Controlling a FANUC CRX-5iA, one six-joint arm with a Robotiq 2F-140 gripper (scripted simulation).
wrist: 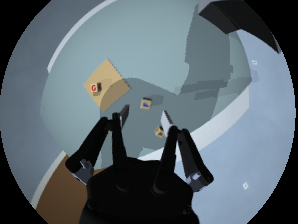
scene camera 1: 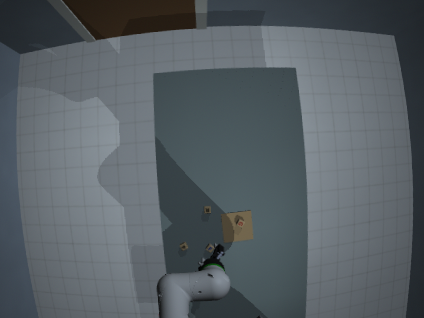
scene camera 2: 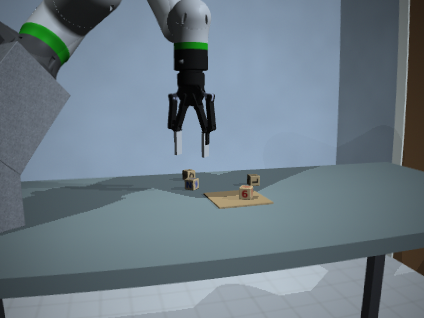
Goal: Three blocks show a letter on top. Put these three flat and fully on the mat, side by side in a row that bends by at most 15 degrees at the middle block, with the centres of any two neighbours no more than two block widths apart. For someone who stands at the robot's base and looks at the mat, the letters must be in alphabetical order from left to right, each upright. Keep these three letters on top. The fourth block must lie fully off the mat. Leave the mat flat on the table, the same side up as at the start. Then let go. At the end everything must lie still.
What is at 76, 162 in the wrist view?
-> The gripper.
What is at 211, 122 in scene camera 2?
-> The gripper.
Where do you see a tan mat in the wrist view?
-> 113, 85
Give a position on a tan mat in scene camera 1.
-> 231, 232
